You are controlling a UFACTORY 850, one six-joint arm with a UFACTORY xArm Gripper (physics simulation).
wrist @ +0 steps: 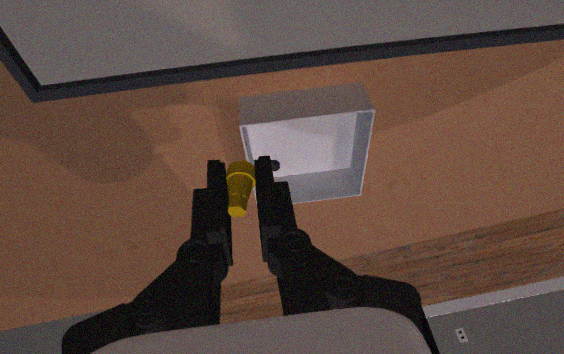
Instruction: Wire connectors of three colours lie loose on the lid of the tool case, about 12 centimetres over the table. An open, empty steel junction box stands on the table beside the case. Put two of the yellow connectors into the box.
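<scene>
A yellow connector [239, 189] is held between the two black fingers of my gripper [241, 178], its wide end away from the wrist and its narrow end toward it. The gripper is shut on it. The steel junction box [304, 109] stands on the table just right of and beyond the fingertips, open side up. The right fingertip overlaps the view of the box's left wall. Inside the box a dark round spot shows beside that fingertip; the finger hides part of the box's near left corner. No connector shows in the visible part of the box.
The tool case lid [280, 30], grey with a dark edge, spans the top of the view, beyond the box. The brown table [450, 160] lies under the box and gripper. A wood-grained strip and a pale edge run along the lower right, with a small socket plate [461, 335] below.
</scene>
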